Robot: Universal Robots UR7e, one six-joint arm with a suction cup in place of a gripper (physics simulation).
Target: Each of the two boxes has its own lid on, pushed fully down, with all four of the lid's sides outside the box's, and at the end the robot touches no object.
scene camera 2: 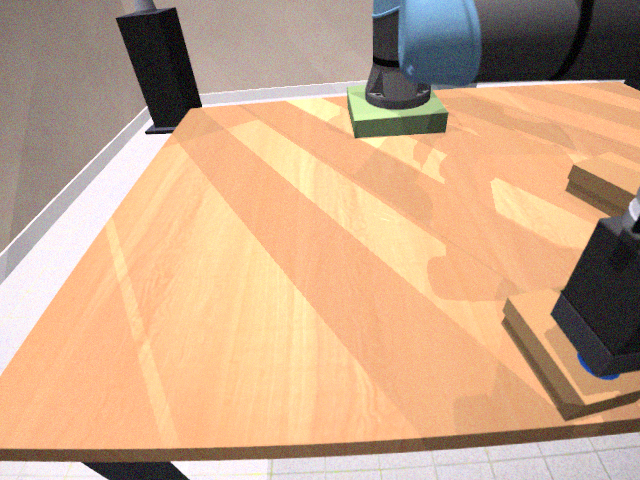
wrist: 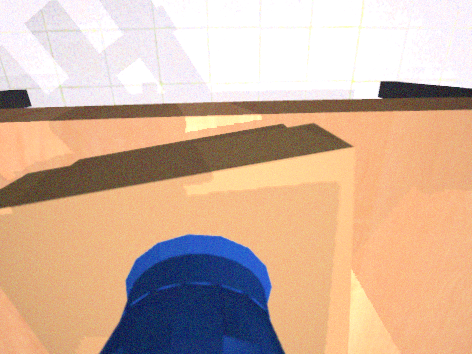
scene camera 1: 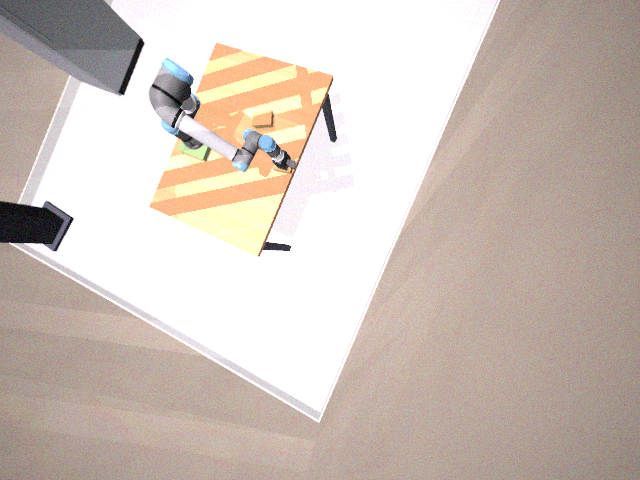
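Seen in the pictures: hand at its tool point: [wrist: 202,256]; arm's base at its link origin: [scene camera 2: 397,96].
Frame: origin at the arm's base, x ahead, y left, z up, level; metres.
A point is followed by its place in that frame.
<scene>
The suction gripper [scene camera 1: 290,165] @[x 0.680, y 0.121, z -0.019 m] [scene camera 2: 594,366] @[x 0.680, y 0.121, z -0.019 m] [wrist: 198,260] has its blue cup on the flat tan top of the near lid [scene camera 2: 545,328] @[x 0.645, y 0.087, z -0.006 m] [wrist: 285,225] @[x 0.701, y 0.103, z -0.006 m]. It is shut on that lid. The lid lies over the near box [scene camera 2: 531,364] @[x 0.661, y 0.081, z -0.045 m], close to the table's edge. A narrow strip of the box shows below the lid's brown side; I cannot tell whether the lid is fully down. The lid's far sides are hidden behind the gripper or out of view. The other box with a lid [scene camera 1: 263,118] @[x 0.386, y 0.322, z -0.001 m] [scene camera 2: 610,170] @[x 0.354, y 0.299, z -0.001 m] stands farther back, apart from the gripper, cut off in scene camera 2.
The wooden table [scene camera 1: 232,222] @[x 0.509, y -0.372, z -0.050 m] [scene camera 2: 248,330] @[x 0.625, y -0.217, z -0.051 m] carries strong light stripes and shadows. The arm's base stands on a green block [scene camera 1: 195,151] @[x 0.047, y -0.074, z -0.004 m] [scene camera 2: 400,124] @[x 0.108, y -0.001, z -0.025 m] at the table's back. A black stand [scene camera 1: 31,223] [scene camera 2: 160,67] is on the floor beyond the table.
</scene>
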